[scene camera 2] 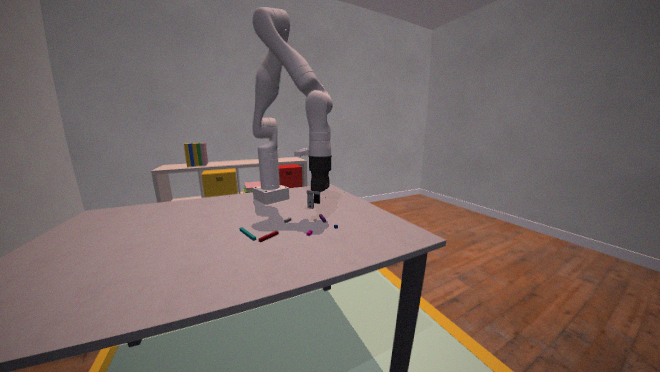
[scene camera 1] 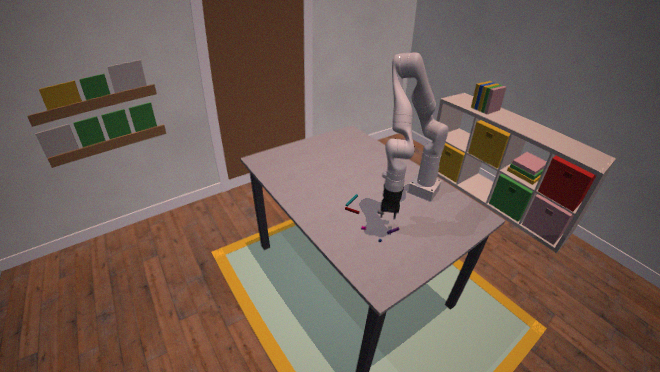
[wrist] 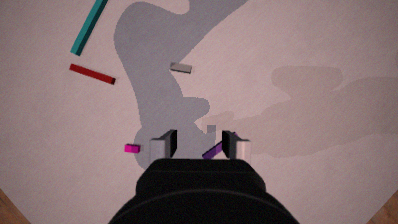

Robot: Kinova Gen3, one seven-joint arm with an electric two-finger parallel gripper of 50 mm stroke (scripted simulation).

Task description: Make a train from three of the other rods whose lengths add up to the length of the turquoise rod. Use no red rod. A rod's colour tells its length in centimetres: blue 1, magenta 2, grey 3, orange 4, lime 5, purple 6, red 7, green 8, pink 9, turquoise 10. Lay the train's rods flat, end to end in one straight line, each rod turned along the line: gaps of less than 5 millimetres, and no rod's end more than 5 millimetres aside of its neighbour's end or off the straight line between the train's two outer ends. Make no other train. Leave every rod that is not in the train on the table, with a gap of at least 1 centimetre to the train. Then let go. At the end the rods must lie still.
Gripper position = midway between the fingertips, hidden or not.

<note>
In view: the gripper (scene camera 2: 314, 205).
The gripper shows as well in the wrist view (wrist: 199, 139).
</note>
